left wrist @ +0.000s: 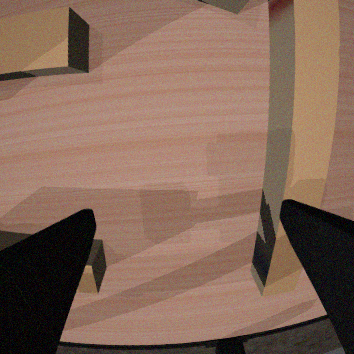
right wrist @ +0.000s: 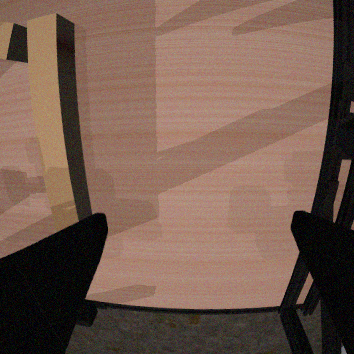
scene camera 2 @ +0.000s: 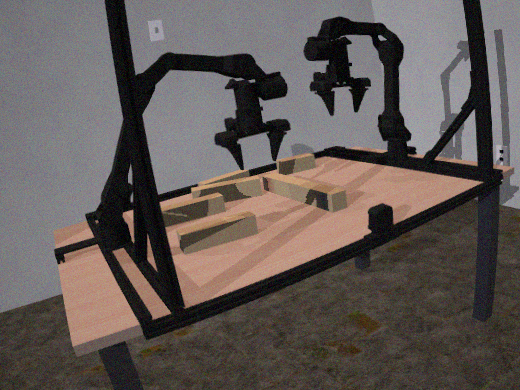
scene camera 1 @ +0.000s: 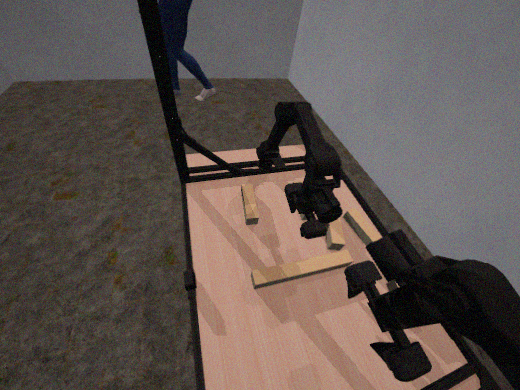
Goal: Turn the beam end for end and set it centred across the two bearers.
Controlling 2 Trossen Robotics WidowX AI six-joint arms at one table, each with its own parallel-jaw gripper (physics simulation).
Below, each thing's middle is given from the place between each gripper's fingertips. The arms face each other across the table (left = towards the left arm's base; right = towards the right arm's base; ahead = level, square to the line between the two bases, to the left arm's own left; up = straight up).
Now: the long beam (scene camera 2: 329, 198) 11 cm to the right of my left hand and 9 cm below it.
I see my right gripper 19 cm to the right of the long beam and 18 cm above it.
